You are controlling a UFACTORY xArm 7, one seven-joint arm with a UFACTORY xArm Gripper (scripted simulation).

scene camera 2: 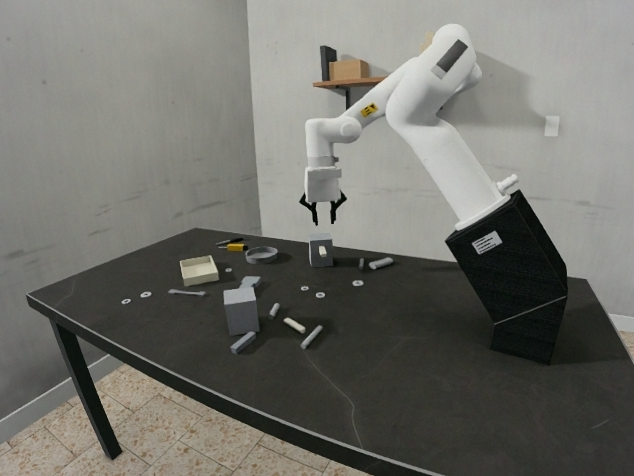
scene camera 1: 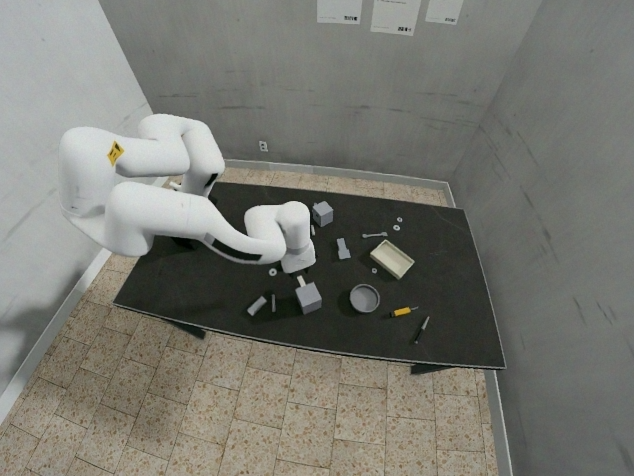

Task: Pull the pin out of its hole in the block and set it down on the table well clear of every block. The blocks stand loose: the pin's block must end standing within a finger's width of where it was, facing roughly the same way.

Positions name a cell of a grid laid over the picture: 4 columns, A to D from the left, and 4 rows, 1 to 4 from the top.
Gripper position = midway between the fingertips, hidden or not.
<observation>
My gripper shows in scene camera 2 (C2) and in scene camera 1 (B3). A cream tray shows in scene camera 2 (B3) and in scene camera 1 (C3).
</observation>
